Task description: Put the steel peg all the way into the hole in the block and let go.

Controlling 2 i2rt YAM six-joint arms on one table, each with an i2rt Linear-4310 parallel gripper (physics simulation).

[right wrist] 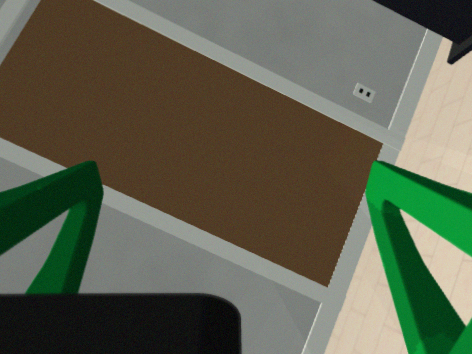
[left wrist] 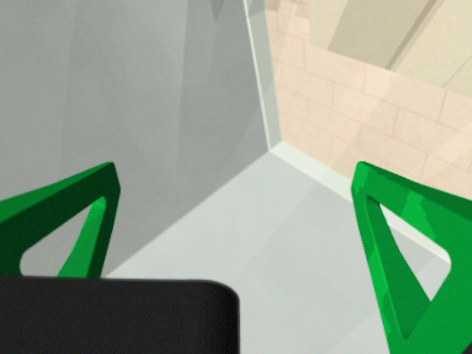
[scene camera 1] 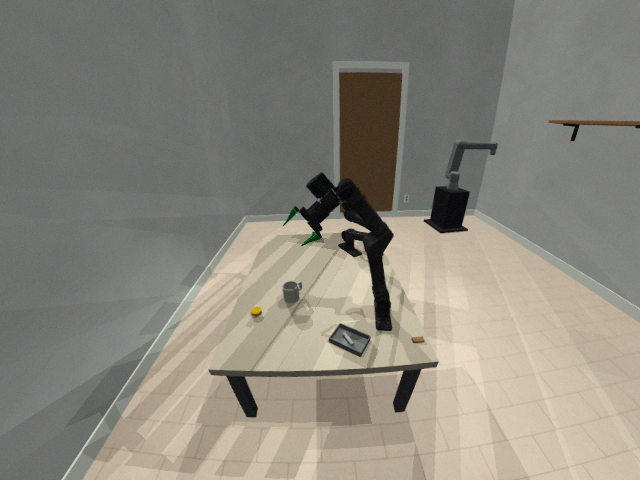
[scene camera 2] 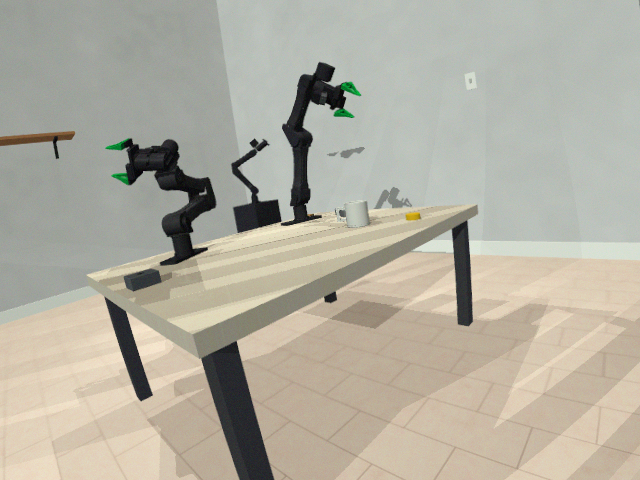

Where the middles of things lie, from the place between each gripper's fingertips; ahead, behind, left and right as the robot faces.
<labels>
Right now the dark tray (scene camera 1: 360, 339) is 90 cm to the left of my right hand, 35 cm below it and 31 cm ahead of it.
My left hand is 43 cm above the dark tray, 19 cm past it and 13 cm to the right of it.
</labels>
